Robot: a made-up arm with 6 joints. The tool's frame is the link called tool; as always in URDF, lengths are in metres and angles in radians. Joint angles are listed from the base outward.
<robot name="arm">
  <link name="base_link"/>
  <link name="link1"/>
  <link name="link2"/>
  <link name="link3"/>
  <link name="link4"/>
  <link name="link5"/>
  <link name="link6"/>
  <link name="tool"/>
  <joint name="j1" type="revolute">
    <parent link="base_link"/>
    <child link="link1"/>
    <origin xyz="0 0 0.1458" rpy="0 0 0"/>
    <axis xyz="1 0 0"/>
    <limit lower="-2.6" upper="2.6"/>
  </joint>
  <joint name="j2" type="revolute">
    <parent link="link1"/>
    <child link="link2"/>
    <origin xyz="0.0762 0.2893 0.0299" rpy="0 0 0"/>
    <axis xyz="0 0 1"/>
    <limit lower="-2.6" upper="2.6"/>
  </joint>
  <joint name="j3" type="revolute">
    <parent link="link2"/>
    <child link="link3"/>
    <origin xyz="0.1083 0.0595 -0.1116" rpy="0 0 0"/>
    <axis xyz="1 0 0"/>
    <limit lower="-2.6" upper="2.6"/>
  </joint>
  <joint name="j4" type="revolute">
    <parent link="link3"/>
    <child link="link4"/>
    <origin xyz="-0.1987 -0.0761 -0.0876" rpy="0 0 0"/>
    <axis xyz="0 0 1"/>
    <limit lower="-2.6" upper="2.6"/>
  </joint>
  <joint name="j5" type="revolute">
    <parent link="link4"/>
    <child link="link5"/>
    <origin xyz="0.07 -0.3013 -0.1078" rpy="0 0 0"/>
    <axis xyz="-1 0 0"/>
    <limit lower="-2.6" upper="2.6"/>
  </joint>
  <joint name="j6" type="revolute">
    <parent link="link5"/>
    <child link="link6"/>
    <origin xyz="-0.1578 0.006 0.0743" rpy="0 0 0"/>
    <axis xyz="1 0 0"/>
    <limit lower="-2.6" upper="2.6"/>
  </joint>
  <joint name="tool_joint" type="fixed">
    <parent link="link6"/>
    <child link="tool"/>
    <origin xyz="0.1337 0.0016 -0.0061" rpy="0 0 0"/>
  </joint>
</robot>
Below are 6 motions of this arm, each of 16 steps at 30 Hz.
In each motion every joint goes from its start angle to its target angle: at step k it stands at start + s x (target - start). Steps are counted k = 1, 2, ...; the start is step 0. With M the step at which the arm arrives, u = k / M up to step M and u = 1 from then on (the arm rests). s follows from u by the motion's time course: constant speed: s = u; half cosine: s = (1 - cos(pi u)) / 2; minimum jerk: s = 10 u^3 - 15 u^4 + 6 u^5.
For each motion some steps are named. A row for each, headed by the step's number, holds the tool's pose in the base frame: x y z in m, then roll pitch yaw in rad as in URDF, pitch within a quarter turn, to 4 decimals.
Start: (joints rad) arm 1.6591 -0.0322 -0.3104 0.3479 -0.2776 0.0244
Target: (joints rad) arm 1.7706 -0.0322 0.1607 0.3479 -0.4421 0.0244
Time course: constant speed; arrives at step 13
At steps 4, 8, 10, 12, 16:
4: 0.1265 0.1515 0.1376 1.8784 -0.3156 0.0193
8: 0.1280 0.2035 0.1615 2.1175 -0.3128 -0.0437
10: 0.1288 0.2279 0.1777 2.2367 -0.3071 -0.0747
12: 0.1297 0.2509 0.1965 2.3554 -0.2986 -0.1049
16: 0.1302 0.2618 0.2069 2.4146 -0.2934 -0.1196

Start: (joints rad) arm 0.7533 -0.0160 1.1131 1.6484 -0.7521 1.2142
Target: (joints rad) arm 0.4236 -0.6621 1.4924 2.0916 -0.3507 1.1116
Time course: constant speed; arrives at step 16
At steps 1, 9, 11, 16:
1: 0.3300 0.4283 0.3531 -0.9955 -1.2661 -1.8455
9: 0.3405 0.3583 0.3248 -1.0767 -1.2634 -2.3536
11: 0.3375 0.3403 0.3200 -1.0413 -1.2585 -2.5417
16: 0.3199 0.2997 0.3125 -0.9063 -1.2113 -3.0626

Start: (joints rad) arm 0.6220 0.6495 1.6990 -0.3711 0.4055 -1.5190
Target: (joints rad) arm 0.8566 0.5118 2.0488 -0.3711 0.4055 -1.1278
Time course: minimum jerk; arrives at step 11
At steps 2, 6, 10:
2: -0.1832 0.5557 0.0490 0.2888 -0.0657 0.7728
6: -0.2067 0.5861 0.1960 0.7958 -0.1664 0.7504
10: -0.2158 0.5831 0.3138 1.1839 -0.2451 0.7180

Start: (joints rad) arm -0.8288 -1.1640 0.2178 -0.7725 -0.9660 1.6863
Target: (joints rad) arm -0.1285 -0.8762 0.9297 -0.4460 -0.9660 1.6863
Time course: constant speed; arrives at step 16
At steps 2, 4, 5, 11, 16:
2: -0.2788 0.1075 -0.3996 3.0882 -0.5114 -1.8696
4: -0.2646 0.1235 -0.4019 3.0775 -0.3960 -1.7526
5: -0.2561 0.1330 -0.4037 3.0820 -0.3373 -1.6991
11: -0.1873 0.2181 -0.4149 -3.0583 0.0026 -1.4107
16: -0.1130 0.3286 -0.4029 -2.8045 0.2350 -1.1702

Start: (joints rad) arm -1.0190 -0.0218 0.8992 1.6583 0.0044 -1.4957
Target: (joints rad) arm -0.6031 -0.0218 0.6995 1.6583 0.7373 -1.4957
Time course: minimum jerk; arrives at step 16
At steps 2, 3, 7, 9, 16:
2: 0.2840 0.0947 -0.3113 -1.5202 0.1174 1.6452
3: 0.2823 0.1000 -0.3100 -1.5446 0.1103 1.6450
7: 0.2648 0.1528 -0.2944 -1.7948 0.0380 1.6435
9: 0.2534 0.1878 -0.2822 -1.9677 -0.0121 1.6427
16: 0.2366 0.2435 -0.2594 -2.2538 -0.0950 1.6419

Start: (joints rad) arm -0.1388 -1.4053 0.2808 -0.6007 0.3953 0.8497
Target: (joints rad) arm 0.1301 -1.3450 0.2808 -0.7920 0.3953 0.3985
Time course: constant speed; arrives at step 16
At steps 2, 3, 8, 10, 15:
2: -0.1638 0.4238 -0.1989 0.6720 0.0672 -1.9985
3: -0.1637 0.4318 -0.1917 0.6355 0.0855 -2.0068
8: -0.1630 0.4696 -0.1528 0.4486 0.1748 -2.0516
10: -0.1626 0.4838 -0.1360 0.3716 0.2095 -2.0709
15: -0.1614 0.5163 -0.0913 0.1731 0.2930 -2.1235

